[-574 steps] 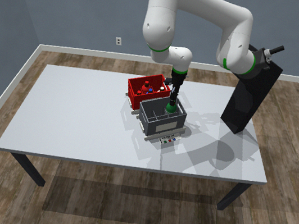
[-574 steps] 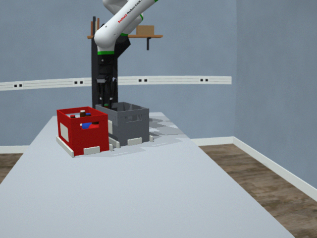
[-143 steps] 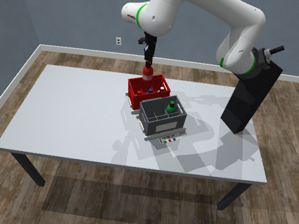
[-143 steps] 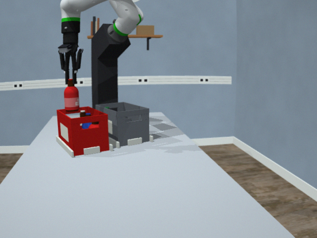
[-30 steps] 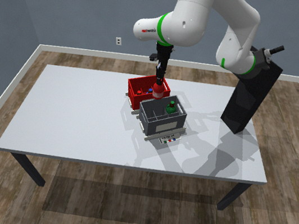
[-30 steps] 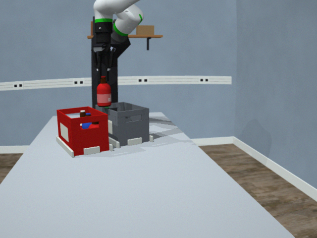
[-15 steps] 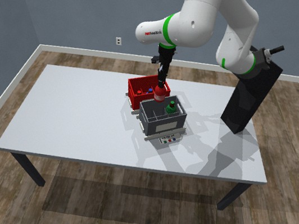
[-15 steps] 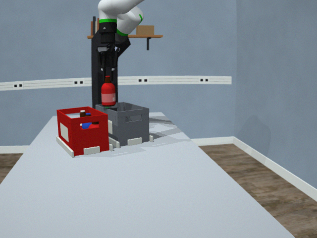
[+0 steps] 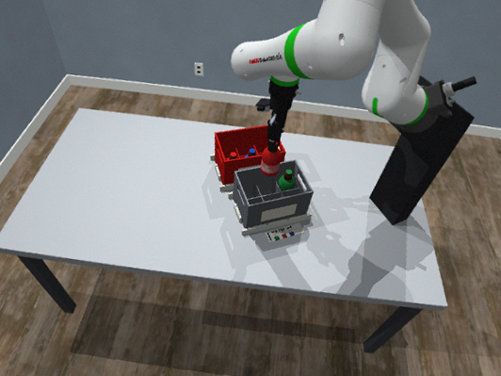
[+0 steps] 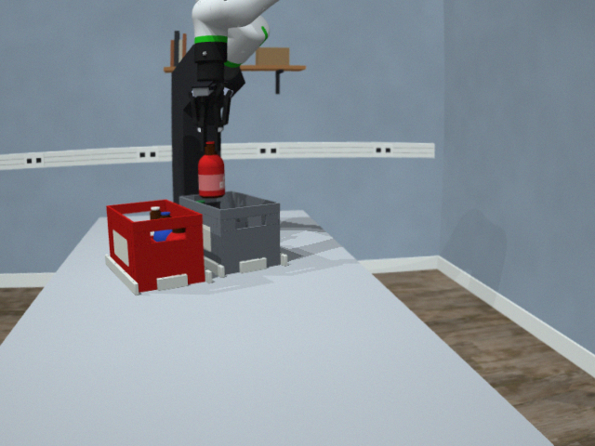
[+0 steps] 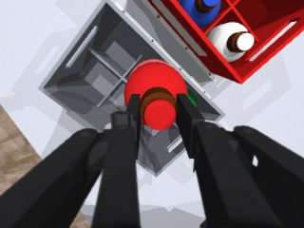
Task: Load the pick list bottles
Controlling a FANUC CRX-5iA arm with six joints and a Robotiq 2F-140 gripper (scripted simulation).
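Right now the red bottle is 8 cm below my hand. Round my hand: grey crate (27 cm below, 4 cm to the left, 3 cm behind); then blue-label bottle (26 cm below, 12 cm ahead, 10 cm to the right); then green-label bottle (26 cm below, 7 cm behind, 6 cm to the right).
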